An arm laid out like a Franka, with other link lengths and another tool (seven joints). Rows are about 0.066 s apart.
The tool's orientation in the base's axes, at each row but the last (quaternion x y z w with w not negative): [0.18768 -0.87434 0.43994 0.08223]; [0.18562 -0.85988 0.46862 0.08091]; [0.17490 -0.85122 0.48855 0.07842]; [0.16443 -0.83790 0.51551 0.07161]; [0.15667 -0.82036 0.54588 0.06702]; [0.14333 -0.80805 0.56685 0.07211]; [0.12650 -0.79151 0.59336 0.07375]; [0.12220 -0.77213 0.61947 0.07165]
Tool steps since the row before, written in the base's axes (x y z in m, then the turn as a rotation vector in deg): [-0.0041 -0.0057 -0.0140 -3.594 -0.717 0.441]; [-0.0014 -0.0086 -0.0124 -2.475 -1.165 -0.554]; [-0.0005 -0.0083 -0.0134 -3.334 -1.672 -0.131]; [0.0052 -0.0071 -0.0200 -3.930 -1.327 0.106]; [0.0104 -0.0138 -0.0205 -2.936 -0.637 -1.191]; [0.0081 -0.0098 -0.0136 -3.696 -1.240 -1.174]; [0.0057 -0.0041 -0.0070 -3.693 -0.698 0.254]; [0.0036 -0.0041 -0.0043 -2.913 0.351 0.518]
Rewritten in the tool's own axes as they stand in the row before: [0.0009 0.0089 0.0129 3.612 0.725 0.233]; [-0.0005 0.0059 0.0139 2.382 0.835 1.191]; [-0.0018 0.0071 0.0140 3.419 0.582 1.379]; [-0.0092 0.0120 0.0157 3.976 0.734 0.934]; [-0.0130 0.0096 0.0214 2.548 1.785 0.875]; [-0.0100 0.0065 0.0143 3.364 1.817 1.399]; [-0.0069 0.0037 0.0061 3.681 0.645 0.473]; [-0.0042 0.0022 0.0051 2.897 0.393 -0.576]
